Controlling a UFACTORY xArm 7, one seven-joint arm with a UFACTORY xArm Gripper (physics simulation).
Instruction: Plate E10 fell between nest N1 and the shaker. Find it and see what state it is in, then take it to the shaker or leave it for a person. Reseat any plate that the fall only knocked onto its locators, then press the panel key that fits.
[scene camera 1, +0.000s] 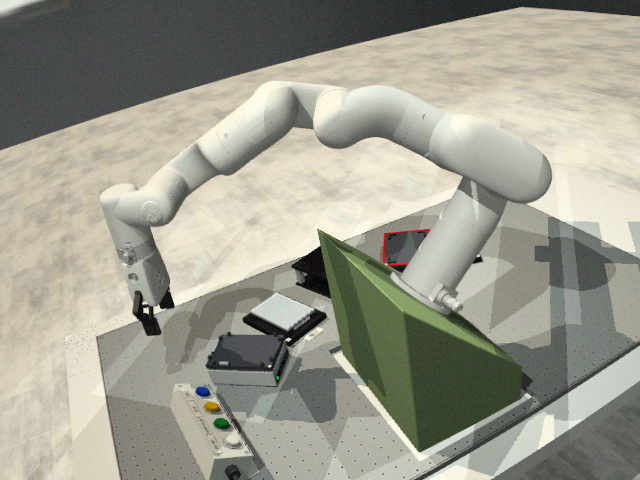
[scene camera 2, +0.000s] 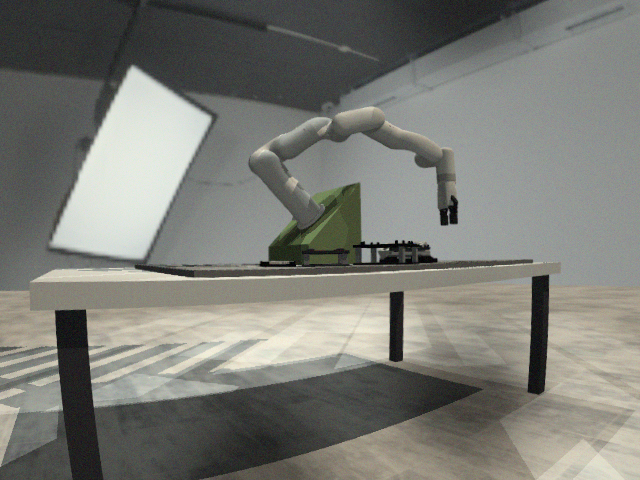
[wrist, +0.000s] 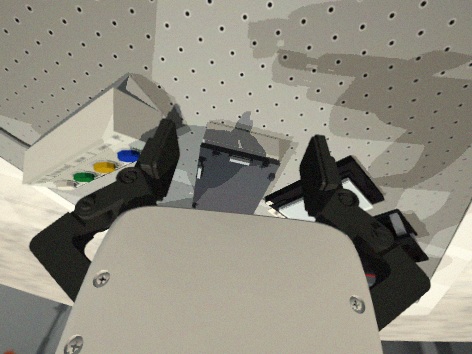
Scene:
gripper: scene camera 1 161, 321; scene camera 2 448, 224; wrist 241, 143

